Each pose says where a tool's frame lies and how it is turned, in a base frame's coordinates. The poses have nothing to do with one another.
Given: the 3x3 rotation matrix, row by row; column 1 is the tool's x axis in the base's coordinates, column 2 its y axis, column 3 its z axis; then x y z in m. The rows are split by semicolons.
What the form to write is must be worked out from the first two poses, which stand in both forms.
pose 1, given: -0.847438, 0.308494, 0.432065; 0.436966, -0.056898, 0.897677; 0.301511, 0.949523, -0.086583; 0.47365, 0.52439, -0.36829
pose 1, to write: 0.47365, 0.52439, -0.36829, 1.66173, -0.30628, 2.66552
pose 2, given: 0.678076, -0.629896, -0.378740; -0.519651, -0.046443, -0.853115; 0.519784, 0.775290, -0.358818; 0.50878, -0.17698, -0.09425
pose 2, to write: 0.50878, -0.17698, -0.09425, 2.00426, -0.54660, -0.65389
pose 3, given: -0.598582, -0.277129, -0.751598; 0.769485, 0.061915, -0.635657; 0.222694, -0.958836, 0.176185; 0.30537, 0.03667, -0.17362
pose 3, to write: 0.30537, 0.03667, -0.17362, -1.38907, -0.22458, 2.23192
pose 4, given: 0.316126, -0.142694, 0.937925; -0.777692, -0.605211, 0.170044; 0.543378, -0.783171, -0.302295; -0.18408, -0.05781, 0.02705
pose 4, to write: -0.18408, -0.05781, 0.02705, -1.93917, -0.57446, -1.18471
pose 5, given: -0.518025, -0.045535, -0.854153; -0.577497, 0.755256, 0.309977; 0.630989, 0.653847, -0.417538; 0.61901, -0.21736, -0.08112
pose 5, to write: 0.61901, -0.21736, -0.08112, 2.13911, -0.68283, -2.30196
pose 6, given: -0.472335, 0.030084, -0.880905; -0.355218, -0.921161, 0.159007; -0.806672, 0.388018, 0.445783; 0.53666, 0.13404, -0.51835
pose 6, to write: 0.53666, 0.13404, -0.51835, 0.71623, 0.93850, -2.49678
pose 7, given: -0.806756, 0.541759, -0.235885; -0.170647, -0.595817, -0.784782; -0.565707, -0.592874, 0.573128; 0.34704, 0.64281, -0.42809
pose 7, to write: 0.34704, 0.64281, -0.42809, -0.80233, 0.60129, -2.93314
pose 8, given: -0.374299, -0.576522, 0.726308; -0.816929, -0.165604, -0.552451; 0.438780, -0.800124, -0.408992; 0.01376, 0.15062, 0.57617
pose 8, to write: 0.01376, 0.15062, 0.57617, -2.04333, -0.45424, -2.00043
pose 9, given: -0.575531, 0.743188, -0.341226; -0.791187, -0.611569, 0.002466; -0.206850, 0.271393, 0.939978; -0.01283, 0.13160, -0.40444
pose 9, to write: -0.01283, 0.13160, -0.40444, 0.28108, 0.20835, -2.19969
